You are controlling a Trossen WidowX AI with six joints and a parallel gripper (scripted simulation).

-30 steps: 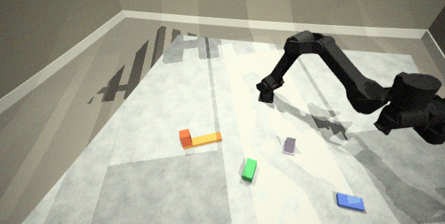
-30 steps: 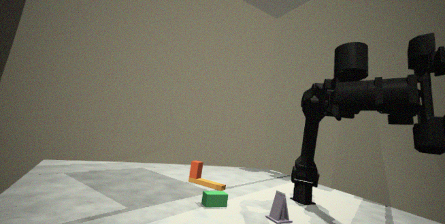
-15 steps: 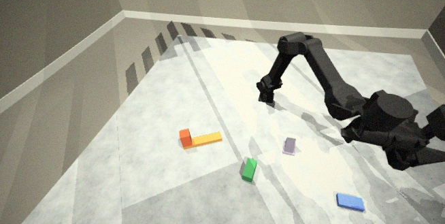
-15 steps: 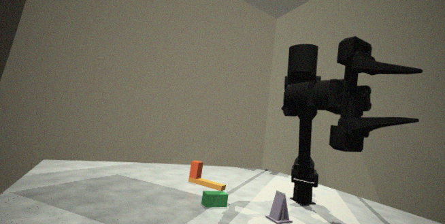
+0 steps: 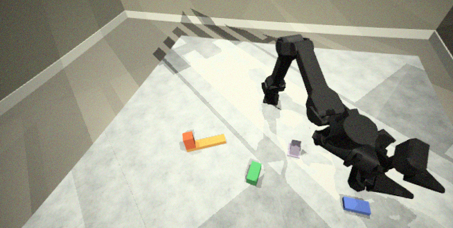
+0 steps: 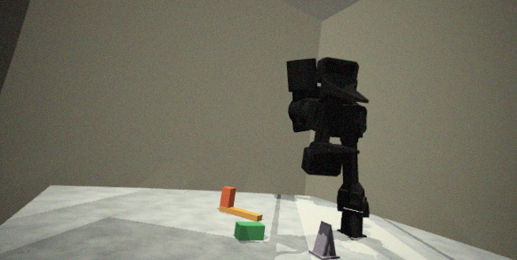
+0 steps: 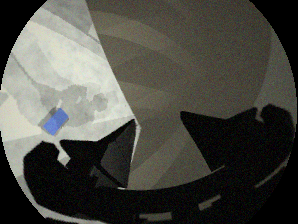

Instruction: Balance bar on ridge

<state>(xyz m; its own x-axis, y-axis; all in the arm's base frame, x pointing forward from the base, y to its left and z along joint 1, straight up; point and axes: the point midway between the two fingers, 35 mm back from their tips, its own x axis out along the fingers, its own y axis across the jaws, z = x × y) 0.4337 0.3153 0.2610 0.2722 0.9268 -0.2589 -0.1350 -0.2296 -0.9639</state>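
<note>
Right now my gripper tip is 35 cm to the left of the green block, 24 cm above it and 7 cm past it. The rest, counted from my gripper tip: blue flat block 24 cm below, 5 cm behind, 4 cm to the right.
</note>
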